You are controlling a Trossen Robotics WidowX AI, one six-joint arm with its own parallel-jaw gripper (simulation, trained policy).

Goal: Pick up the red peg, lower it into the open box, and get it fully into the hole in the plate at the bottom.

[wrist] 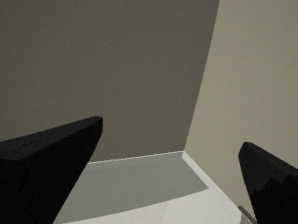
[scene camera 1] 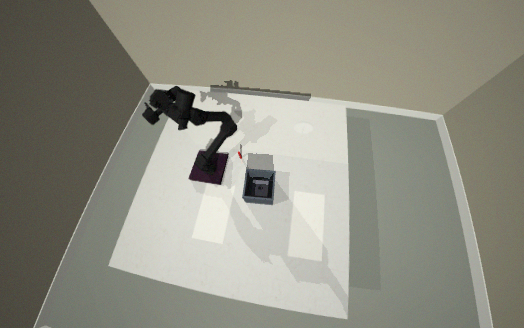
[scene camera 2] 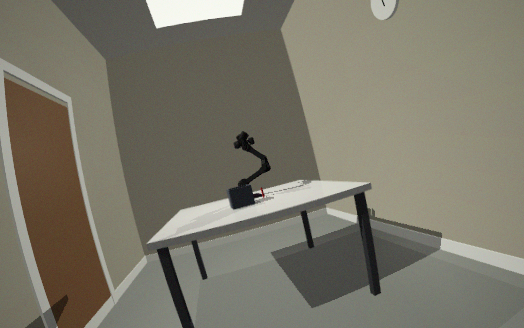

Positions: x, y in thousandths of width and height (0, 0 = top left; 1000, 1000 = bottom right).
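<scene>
You'd see my gripper (scene camera 1: 291, 294) here, and it's visible in the wrist view (wrist: 579, 614) too. There's also a grey box (scene camera 1: 480, 532), though in the wrist view the box is out of frame.
</scene>
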